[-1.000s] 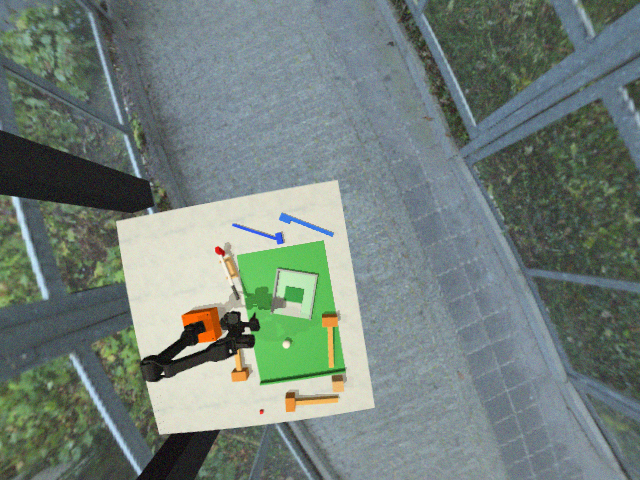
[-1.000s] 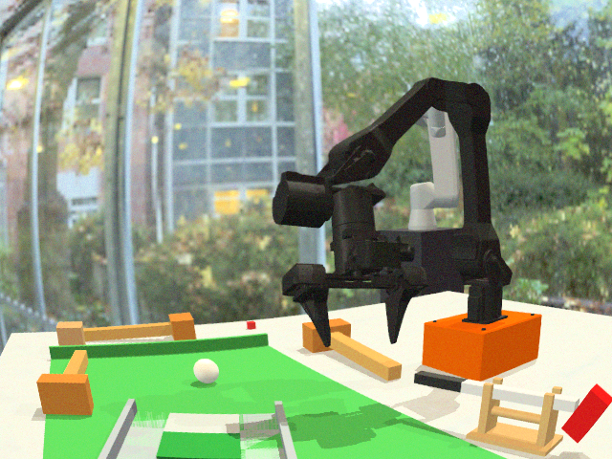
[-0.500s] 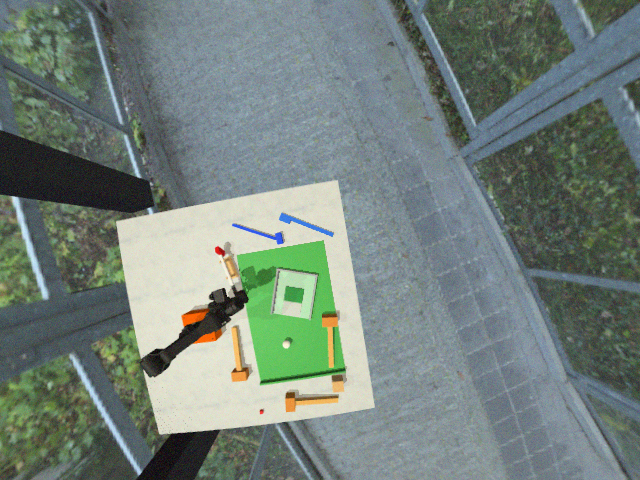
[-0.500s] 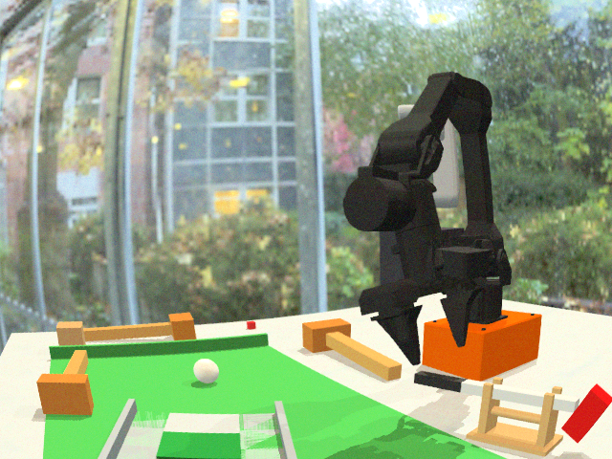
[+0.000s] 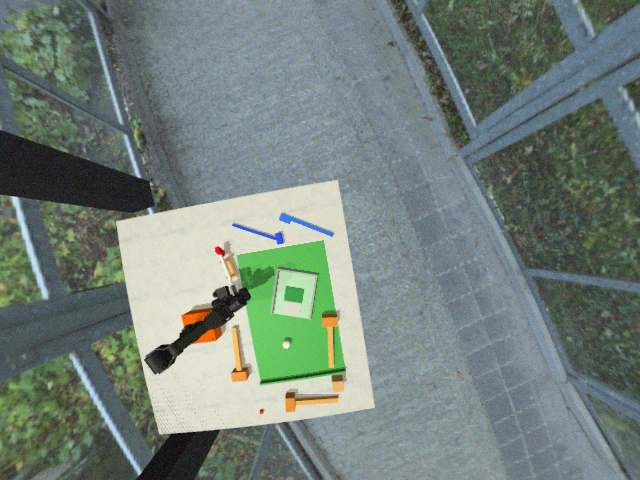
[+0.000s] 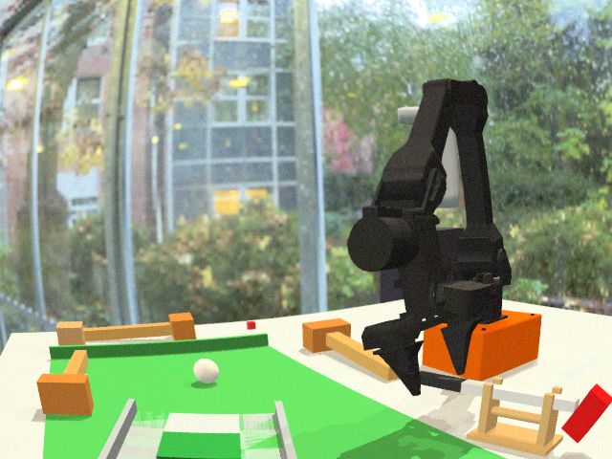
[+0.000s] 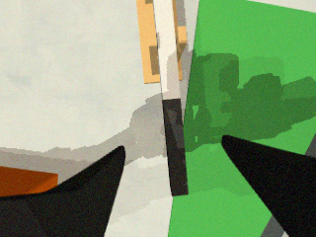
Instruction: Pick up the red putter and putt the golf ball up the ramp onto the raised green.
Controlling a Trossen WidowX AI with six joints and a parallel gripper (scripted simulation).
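Now: the red putter 110 mm to the left of my gripper tip and 20 mm behind it. Round my gripper tip: small wooden rack 130 mm to the left, 20 mm below, 20 mm behind; then white golf ball 350 mm to the right, 170 mm ahead, 30 mm below; then green mat 240 mm ahead, 200 mm to the right, 50 mm below.
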